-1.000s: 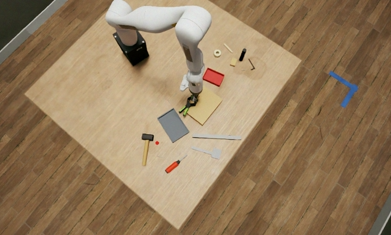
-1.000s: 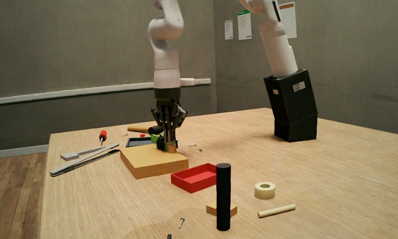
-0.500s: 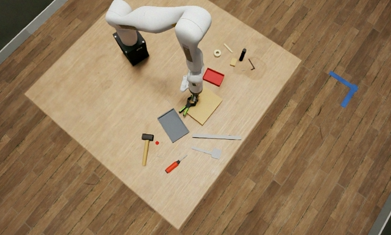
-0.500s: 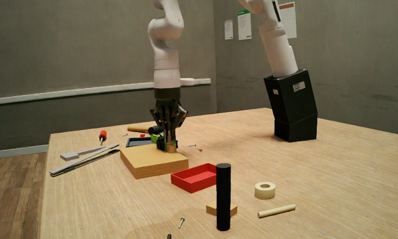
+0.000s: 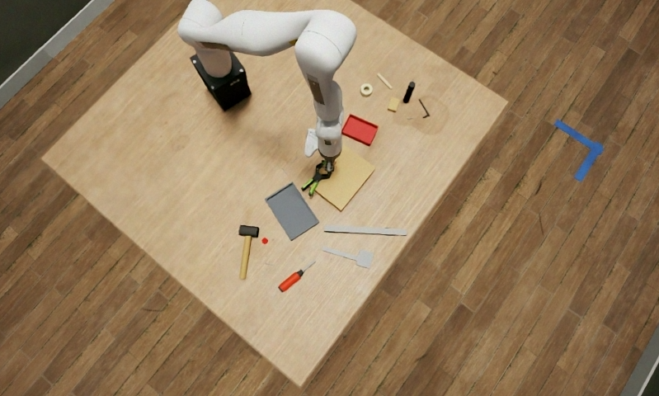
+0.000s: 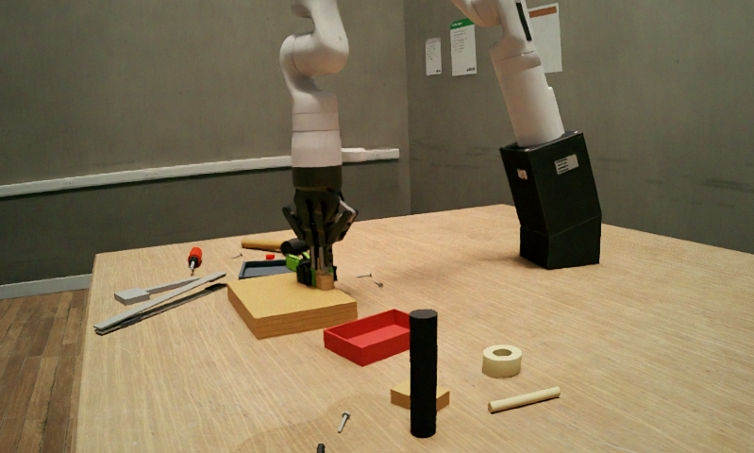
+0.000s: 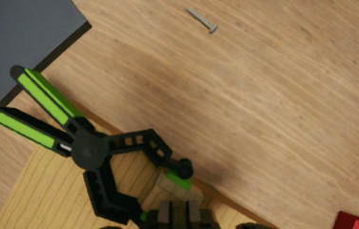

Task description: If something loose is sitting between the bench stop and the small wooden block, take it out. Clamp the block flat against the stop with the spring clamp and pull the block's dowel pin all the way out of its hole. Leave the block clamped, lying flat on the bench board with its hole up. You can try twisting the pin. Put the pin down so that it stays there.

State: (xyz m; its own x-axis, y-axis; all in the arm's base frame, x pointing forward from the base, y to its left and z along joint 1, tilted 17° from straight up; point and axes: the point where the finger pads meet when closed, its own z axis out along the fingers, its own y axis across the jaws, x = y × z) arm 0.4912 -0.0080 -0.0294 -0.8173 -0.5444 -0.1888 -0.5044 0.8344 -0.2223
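Now: the dowel pin 20 mm below my hand. From my hand the other things lie so: wooden block (40 mm below); then tan bench board (60 mm ahead, 10 mm to the right, 60 mm below); then red tray (180 mm to the left, 70 mm below).
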